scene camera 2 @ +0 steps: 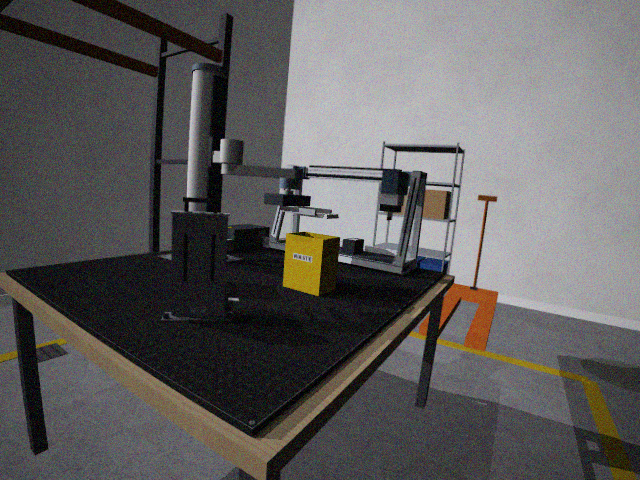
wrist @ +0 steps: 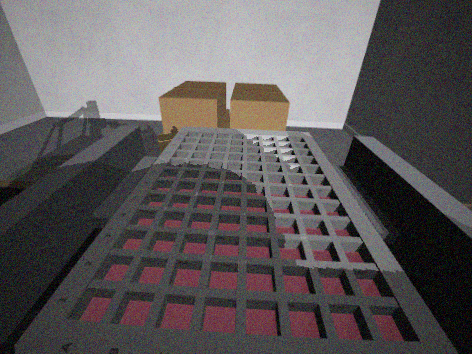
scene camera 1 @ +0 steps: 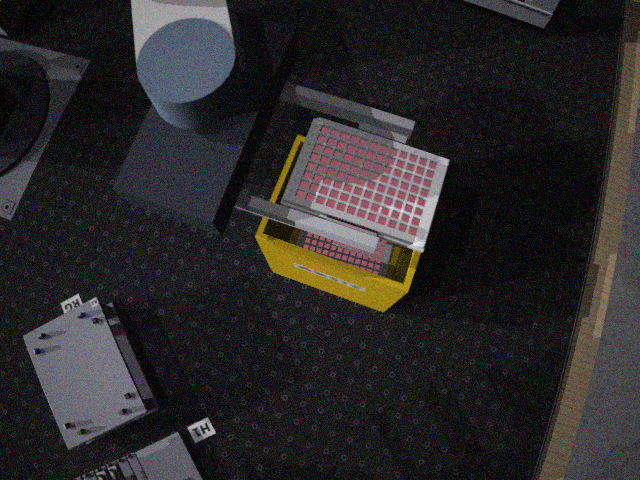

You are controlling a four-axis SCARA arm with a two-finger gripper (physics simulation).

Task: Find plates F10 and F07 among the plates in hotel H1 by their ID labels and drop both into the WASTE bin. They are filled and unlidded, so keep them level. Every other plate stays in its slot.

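Frame: origin at the arm's base, x down, y ahead, z right, level; millimetres.
Where they show: gripper, fingertip midpoint: (scene camera 2: 323, 212) (wrist: 244, 150) (scene camera 1: 394, 185).
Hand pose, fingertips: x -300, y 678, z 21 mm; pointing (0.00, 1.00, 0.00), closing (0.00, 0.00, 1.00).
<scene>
Each offset is from my fingertips to the top centre of the thing. "*": to the spot under its first point.
My gripper (scene camera 1: 393, 186) (scene camera 2: 323, 212) (wrist: 244, 150) is shut on a filled, unlidded plate @(dz +0, dx +3, dy -24 mm) (scene camera 1: 369, 180) (wrist: 225, 250) with pink wells. The plate looks level and hangs over the yellow WASTE bin @(dz +5, dx +87, dy -32 mm) (scene camera 1: 330, 286) (scene camera 2: 302, 273), above its rim. Its ID label is not readable. Another pink-welled plate @(dz +11, dx +267, dy -31 mm) (scene camera 1: 336, 251) lies inside the bin, partly hidden by my finger and the held plate. Hotel H1 @(* dz +343, dx +279, dy -158 mm) (scene camera 1: 170, 454) is partly in view at the bottom left of scene camera 1, beside its H1 tag @(* dz +297, dx +287, dy -132 mm) (scene camera 1: 201, 429); its plate labels are not readable.
A grey-topped unit @(dz +280, dx +217, dy -295 mm) (scene camera 1: 82, 377) tagged RG stands near H1. The arm's column (scene camera 2: 199, 139) rises behind a tall dark tower @(* dz +472, dx +81, dy -88 mm) (scene camera 2: 199, 242). A gantry machine (scene camera 2: 413, 222) stands behind the bin. Cardboard boxes (wrist: 192, 112) show beyond the plate in the wrist view.
</scene>
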